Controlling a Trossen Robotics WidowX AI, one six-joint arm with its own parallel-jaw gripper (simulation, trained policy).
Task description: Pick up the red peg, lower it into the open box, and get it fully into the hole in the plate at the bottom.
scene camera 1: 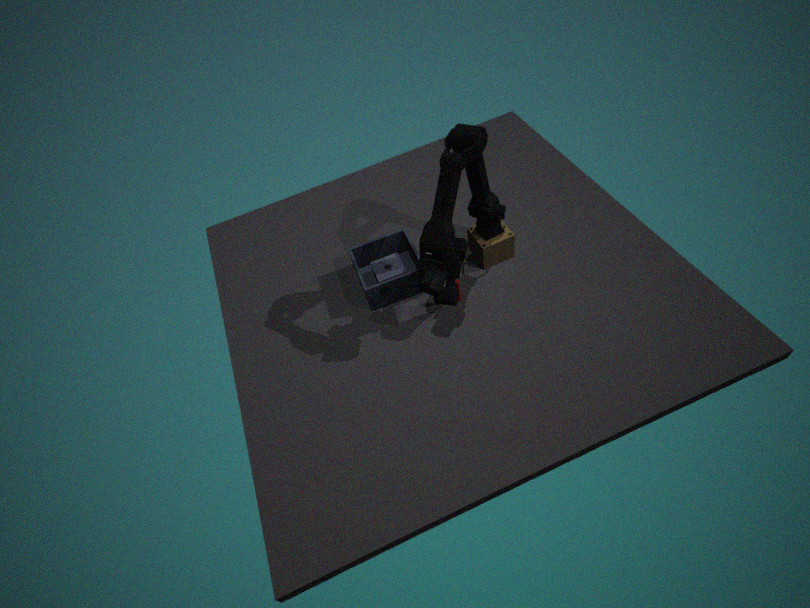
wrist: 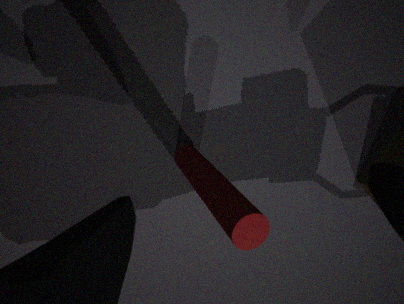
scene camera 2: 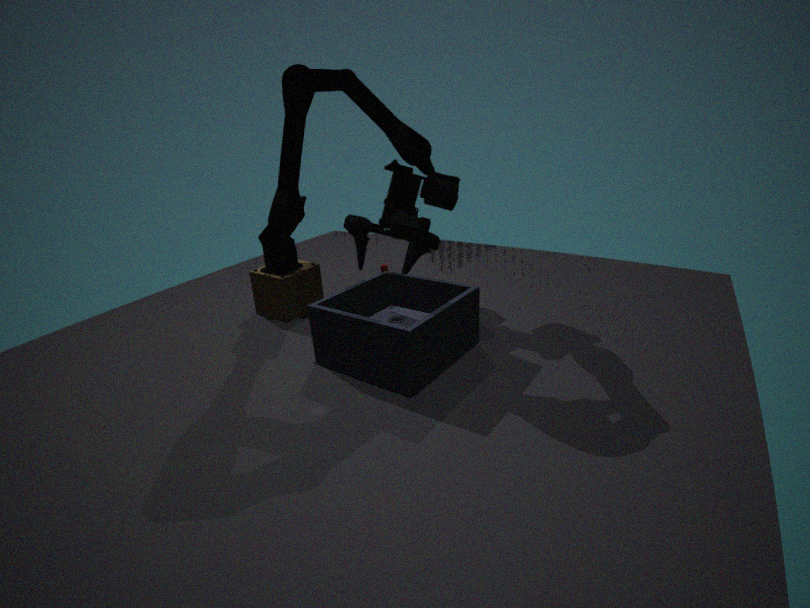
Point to a dark box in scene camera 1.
379,295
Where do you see a light plate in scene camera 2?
397,315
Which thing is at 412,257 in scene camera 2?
My gripper.
